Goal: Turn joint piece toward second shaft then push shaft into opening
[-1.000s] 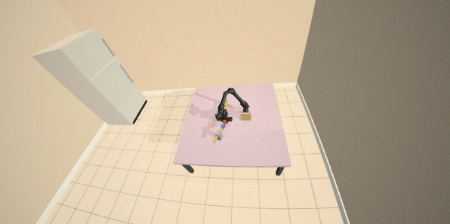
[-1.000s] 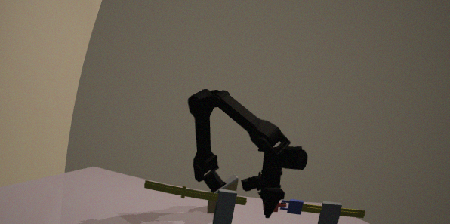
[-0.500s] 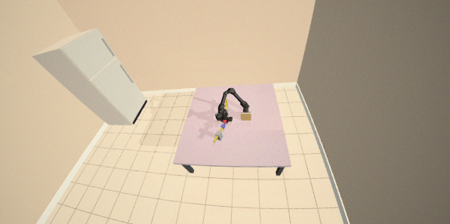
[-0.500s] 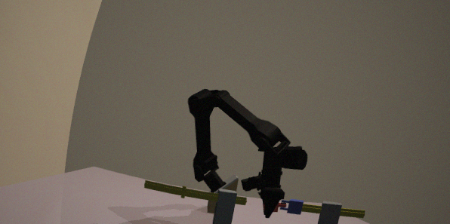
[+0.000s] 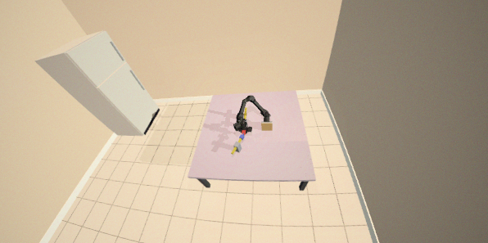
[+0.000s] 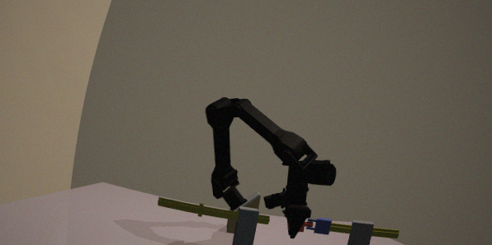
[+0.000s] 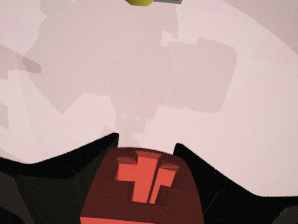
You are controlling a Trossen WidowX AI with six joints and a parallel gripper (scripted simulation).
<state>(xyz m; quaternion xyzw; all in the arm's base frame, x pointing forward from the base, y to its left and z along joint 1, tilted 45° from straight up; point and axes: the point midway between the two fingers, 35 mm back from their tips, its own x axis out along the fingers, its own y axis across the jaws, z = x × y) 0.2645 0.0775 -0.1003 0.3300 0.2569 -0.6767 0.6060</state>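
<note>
Now: the red joint piece 4 cm above my gripper tip and 1 cm to the left of it.
</note>
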